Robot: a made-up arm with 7 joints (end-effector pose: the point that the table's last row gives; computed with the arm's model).
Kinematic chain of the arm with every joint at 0, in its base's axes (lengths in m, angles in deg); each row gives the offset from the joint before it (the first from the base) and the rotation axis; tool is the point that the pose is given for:
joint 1: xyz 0 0 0.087 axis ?
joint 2: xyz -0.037 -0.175 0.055 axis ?
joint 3: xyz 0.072 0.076 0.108 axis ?
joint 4: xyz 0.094 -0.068 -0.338 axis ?
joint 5: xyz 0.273 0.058 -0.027 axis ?
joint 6: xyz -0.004 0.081 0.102 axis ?
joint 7: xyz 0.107 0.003 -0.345 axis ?
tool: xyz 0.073 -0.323 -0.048
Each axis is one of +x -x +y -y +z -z.
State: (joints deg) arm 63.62 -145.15 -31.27 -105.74 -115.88 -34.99 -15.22
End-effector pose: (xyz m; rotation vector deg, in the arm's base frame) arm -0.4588 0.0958 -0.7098 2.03 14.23 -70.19
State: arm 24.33 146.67 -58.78 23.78 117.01 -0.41 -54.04
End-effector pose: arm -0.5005 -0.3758 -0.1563 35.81 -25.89 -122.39
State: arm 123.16 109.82 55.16 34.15 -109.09 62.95 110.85
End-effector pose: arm 0.3485 0.2144 0.1165 168.89 35.47 5.63
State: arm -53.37 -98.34 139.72 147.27 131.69 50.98 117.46
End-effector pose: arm -0.0236 -0.7608 0.4841 -35.57 -24.21 -49.36
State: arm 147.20 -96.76 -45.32 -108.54 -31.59 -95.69 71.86
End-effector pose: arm -0.0843 0.9094 0.2238 -132.69 -92.88 -29.11
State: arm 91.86 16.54 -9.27 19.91 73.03 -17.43 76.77
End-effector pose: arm 0.3767 -0.1792 0.2336 13.83 45.62 38.40
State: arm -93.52 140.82 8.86 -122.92 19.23 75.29 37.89
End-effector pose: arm -0.0649 -0.8705 0.3763 11.58 -41.88 -27.60
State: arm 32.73 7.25 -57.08 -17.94 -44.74 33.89 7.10
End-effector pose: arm 0.0849 -0.5452 0.7439 -38.25 -118.96 -56.78
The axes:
joint 1: -y
joint 2: -z
joint 3: +y
joint 4: +x
joint 5: +y
joint 6: -x
joint 7: +y

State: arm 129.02 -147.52 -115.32 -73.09 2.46 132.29 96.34
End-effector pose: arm -0.2456 -0.6256 -0.6472 57.26 -86.32 -24.49
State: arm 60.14 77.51 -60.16 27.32 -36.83 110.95 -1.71
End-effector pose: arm -0.4743 -0.3500 -0.0238 -23.42 -22.55 -175.68
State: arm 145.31 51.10 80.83 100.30 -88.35 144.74 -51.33
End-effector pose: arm 0.0405 -0.2169 -0.3177 13.29 -29.78 -48.64
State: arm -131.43 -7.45 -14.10 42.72 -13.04 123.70 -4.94
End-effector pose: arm -0.0444 -0.5034 -0.4864 -50.72 85.81 73.09
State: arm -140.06 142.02 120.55 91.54 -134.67 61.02 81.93
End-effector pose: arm -0.1895 0.1277 -0.5436 38.46 84.43 59.72
